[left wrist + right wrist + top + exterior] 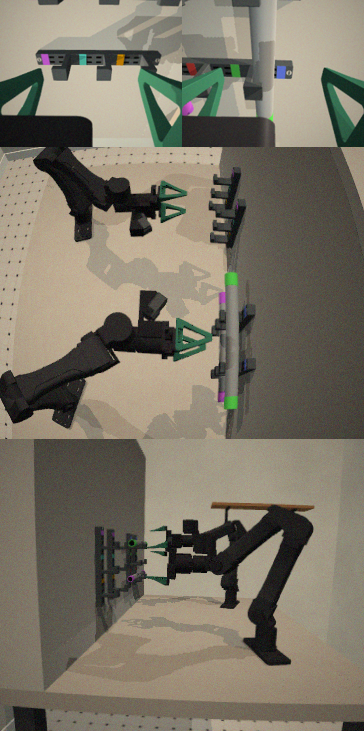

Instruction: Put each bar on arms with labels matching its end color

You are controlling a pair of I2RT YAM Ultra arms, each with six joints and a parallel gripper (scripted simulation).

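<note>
Right now the green-ended bar is 6 cm ahead of my right hand and 1 cm below it. Round my right hand: magenta-ended bar: 7 cm ahead, 1 cm to the left, 17 cm below; dark wall: 17 cm ahead, 20 cm to the left, 9 cm above.
</note>
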